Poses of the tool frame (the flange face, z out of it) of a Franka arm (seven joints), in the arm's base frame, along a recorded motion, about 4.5 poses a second.
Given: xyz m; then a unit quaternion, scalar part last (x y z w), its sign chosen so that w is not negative.
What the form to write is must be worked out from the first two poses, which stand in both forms.
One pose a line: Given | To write
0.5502 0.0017 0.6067 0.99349 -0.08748 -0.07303 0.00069 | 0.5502 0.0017 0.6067 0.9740 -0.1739 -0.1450 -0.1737 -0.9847 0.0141
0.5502 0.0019 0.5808 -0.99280 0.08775 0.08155 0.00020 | 0.5502 0.0019 0.5808 0.9713 -0.1742 -0.1620 -0.1743 -0.9846 0.0139
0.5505 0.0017 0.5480 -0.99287 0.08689 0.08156 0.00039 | 0.5505 0.0017 0.5480 0.9716 -0.1725 -0.1620 -0.1726 -0.9849 0.0134
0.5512 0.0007 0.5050 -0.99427 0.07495 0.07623 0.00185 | 0.5512 0.0007 0.5050 0.9771 -0.1488 -0.1519 -0.1493 -0.9888 0.0077
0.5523 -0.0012 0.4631 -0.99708 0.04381 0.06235 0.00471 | 0.5523 -0.0012 0.4631 0.9884 -0.0868 -0.1247 -0.0880 -0.9961 -0.0039
